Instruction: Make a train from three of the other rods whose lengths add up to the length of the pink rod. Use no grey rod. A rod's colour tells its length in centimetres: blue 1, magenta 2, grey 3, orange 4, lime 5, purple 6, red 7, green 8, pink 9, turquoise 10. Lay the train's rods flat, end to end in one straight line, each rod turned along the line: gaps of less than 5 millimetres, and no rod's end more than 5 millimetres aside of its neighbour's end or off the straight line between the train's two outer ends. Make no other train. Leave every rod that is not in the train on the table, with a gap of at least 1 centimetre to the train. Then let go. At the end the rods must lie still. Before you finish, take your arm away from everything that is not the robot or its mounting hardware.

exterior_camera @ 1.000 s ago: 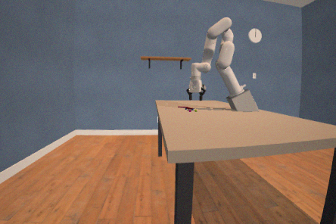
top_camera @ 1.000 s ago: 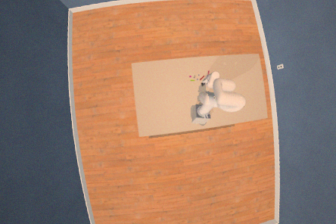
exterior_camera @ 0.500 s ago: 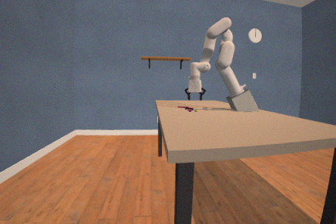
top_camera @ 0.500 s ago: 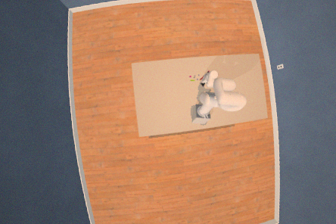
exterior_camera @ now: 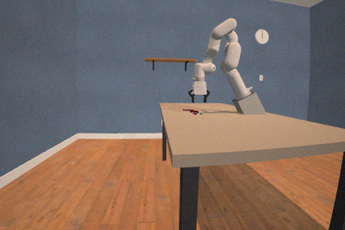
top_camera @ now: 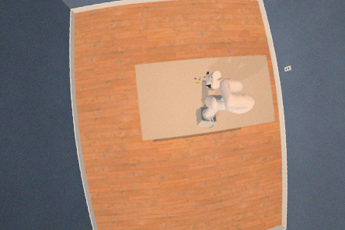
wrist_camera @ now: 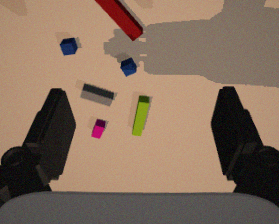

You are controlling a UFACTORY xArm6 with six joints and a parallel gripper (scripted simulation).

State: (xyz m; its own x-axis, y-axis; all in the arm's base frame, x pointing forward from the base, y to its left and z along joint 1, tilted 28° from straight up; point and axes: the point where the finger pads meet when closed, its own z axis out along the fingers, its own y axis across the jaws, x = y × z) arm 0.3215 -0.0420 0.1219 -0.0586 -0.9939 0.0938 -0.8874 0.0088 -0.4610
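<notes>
My gripper is now 80 mm above the grey rod, 50 mm to the right of it and 50 mm short of it. Round my hand: red rod: 80 mm below, 40 mm to the right, 20 mm ahead; lime rod: 80 mm to the left, 80 mm below, 10 mm ahead; magenta rod: 90 mm to the left, 80 mm below, 60 mm ahead.
</notes>
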